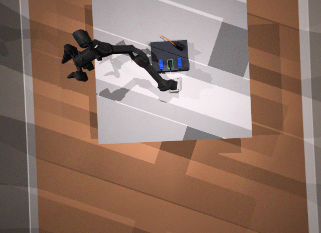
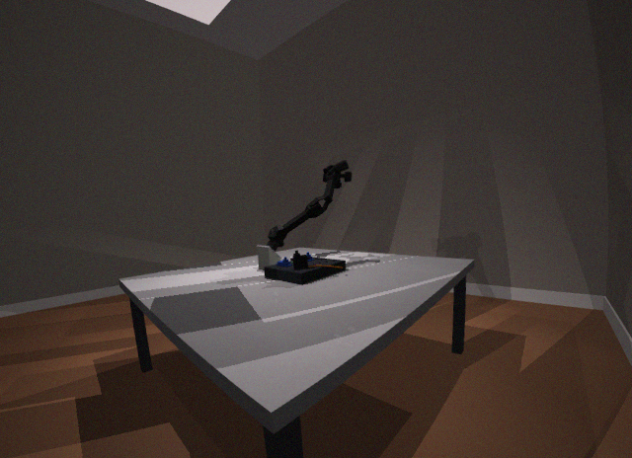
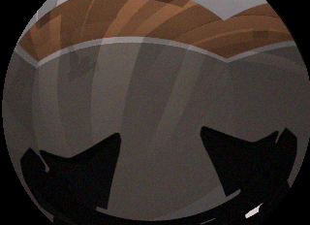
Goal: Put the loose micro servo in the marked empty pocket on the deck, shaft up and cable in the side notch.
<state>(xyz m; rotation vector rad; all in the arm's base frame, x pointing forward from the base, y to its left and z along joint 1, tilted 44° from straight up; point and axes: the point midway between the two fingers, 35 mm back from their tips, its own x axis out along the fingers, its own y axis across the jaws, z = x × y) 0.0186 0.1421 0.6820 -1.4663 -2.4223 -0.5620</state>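
Right now my gripper tip is 330 mm short of the deck, 550 mm to the left of it and 450 mm above it.
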